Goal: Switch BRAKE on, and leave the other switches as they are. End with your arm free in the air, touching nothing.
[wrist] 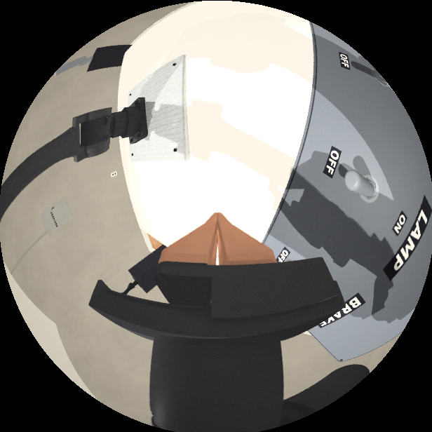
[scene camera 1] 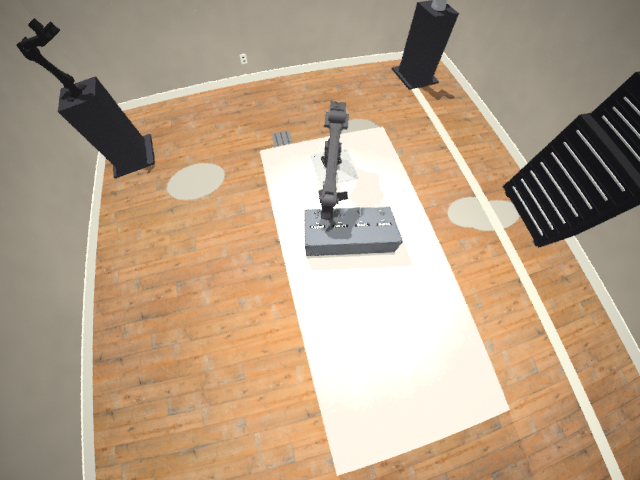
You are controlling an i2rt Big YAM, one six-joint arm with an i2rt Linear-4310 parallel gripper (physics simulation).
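Note:
The grey switch box (scene camera 1: 372, 236) (wrist: 342, 117) stands on the white table top. The BRAKE label (wrist: 354, 303) is partly covered by my gripper in the wrist view. An OFF label (wrist: 283, 255) shows beside the fingertips; the BRAKE lever is hidden. The LAMP lever (wrist: 359, 183) leans towards its OFF label (wrist: 332, 161); its ON label (wrist: 399, 223) is on the other side. My gripper (scene camera 1: 329, 222) (wrist: 217, 218) is shut and empty, at the left part of the box in the scene view. Whether it touches anything there I cannot tell.
Another lever (wrist: 381, 77) with an OFF label (wrist: 344, 60) is at the wrist view's upper right. The arm's base plate (scene camera 1: 347, 173) (wrist: 162, 145) lies behind the box. Dark pedestals (scene camera 1: 103, 124) (scene camera 1: 424, 43) and a slatted black structure (scene camera 1: 586, 116) stand away from the table (scene camera 1: 403, 330).

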